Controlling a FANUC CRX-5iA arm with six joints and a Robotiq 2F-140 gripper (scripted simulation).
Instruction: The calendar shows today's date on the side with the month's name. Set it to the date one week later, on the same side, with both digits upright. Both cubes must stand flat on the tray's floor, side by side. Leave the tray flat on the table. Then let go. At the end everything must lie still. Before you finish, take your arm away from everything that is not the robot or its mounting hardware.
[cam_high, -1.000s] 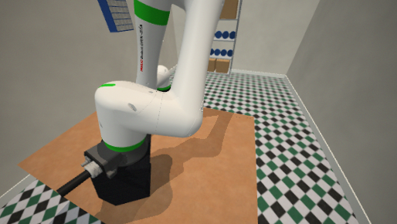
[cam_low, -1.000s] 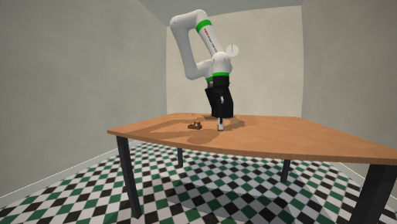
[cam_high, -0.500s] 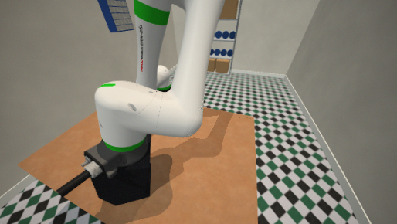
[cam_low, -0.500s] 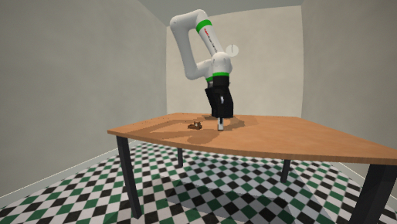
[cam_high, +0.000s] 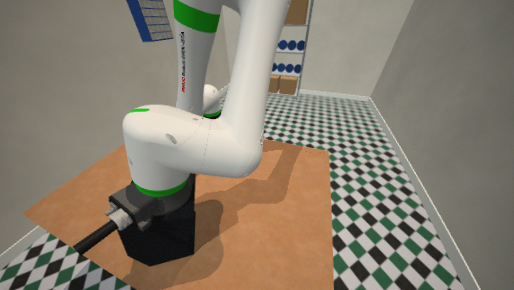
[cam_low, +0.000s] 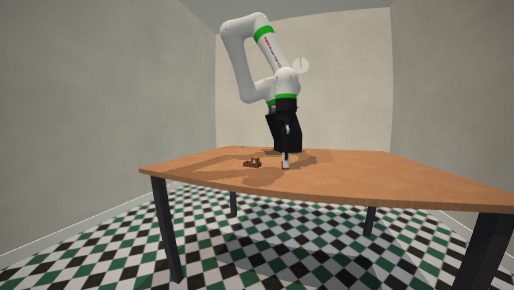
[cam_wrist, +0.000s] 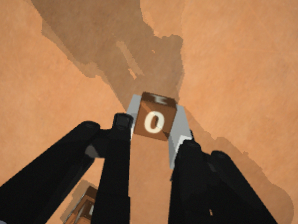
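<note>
Right now the brown cube is 3 cm below my hand. The rest, counted from my hand: brown calendar tray (1 cm ahead, 16 cm to the right, 3 cm below).
</note>
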